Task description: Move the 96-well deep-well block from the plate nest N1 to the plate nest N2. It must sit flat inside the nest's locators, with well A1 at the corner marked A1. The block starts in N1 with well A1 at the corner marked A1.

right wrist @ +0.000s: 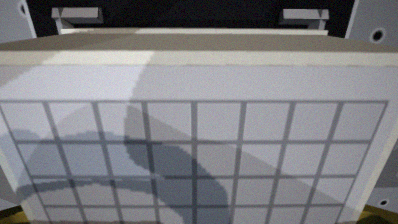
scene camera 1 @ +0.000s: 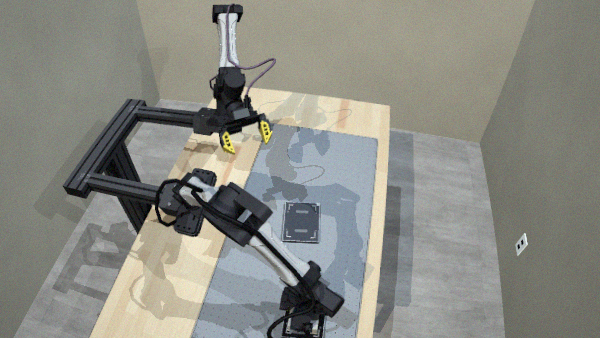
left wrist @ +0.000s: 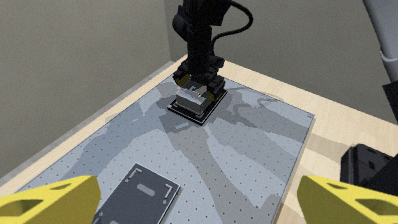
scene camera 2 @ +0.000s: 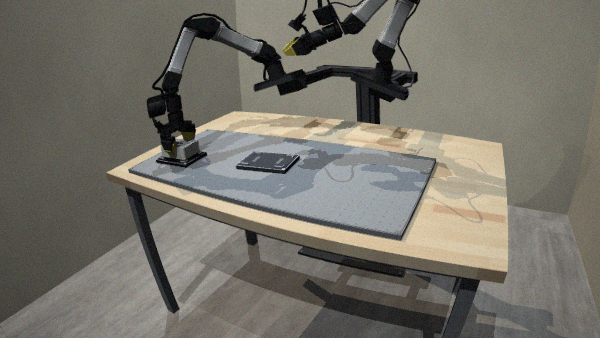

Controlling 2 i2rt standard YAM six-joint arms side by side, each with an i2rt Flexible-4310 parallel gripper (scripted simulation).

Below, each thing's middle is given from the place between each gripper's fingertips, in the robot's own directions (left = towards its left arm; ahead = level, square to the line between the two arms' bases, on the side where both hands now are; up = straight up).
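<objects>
The pale deep-well block (right wrist: pixel 105 118) is right at my right hand. My right gripper itself is 30 mm above the nest N2 (scene camera 1: pixel 309 221), 340 mm to the right of it and 40 mm past it.
That pale deep-well block is 190 mm ahead of my left hand, 300 mm below it and 350 mm to the right of it. You'd find my left gripper (scene camera 2: pixel 284 52) 10 mm to the left of the nest N2, 150 mm short of it and 330 mm above it.
</objects>
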